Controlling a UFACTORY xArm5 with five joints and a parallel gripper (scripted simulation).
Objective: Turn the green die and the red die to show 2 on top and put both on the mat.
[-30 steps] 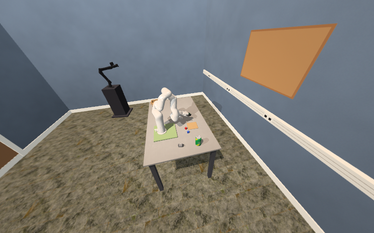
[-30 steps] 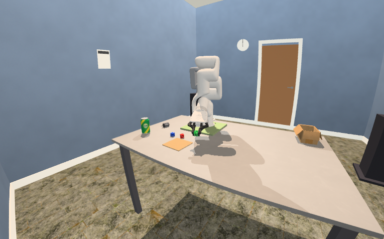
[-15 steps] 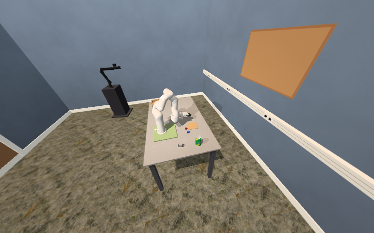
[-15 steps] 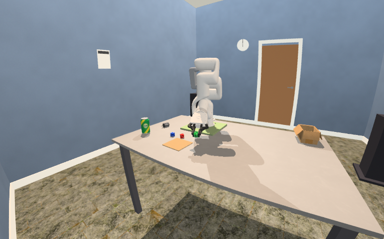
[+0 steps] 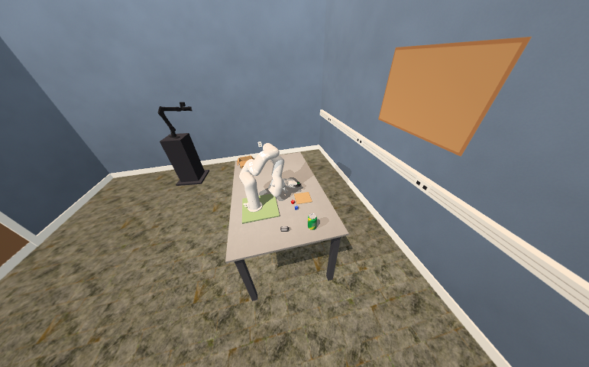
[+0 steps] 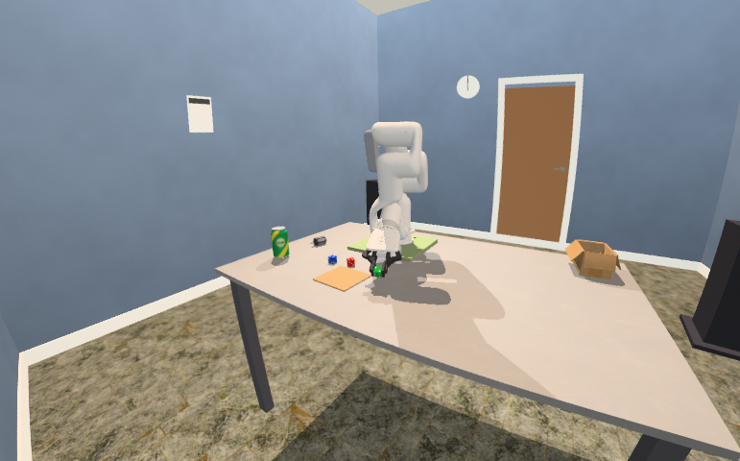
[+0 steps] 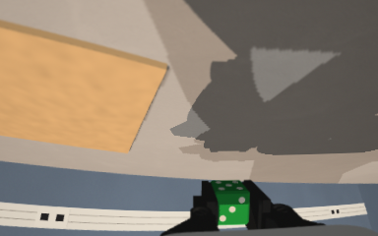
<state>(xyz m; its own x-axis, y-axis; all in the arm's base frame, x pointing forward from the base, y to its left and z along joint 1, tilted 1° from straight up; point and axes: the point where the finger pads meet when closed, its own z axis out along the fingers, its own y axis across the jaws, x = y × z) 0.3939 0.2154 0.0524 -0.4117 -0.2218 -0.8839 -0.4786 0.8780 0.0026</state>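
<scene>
My hand is 30 mm short of the mat, 140 mm to the left of it and 60 mm above it. From my hand the other things lie so: blue die: 40 mm behind, 270 mm to the right, 50 mm below; green die: 10 mm ahead, 10 mm below; red die: 70 mm behind, 190 mm to the right, 50 mm below.
</scene>
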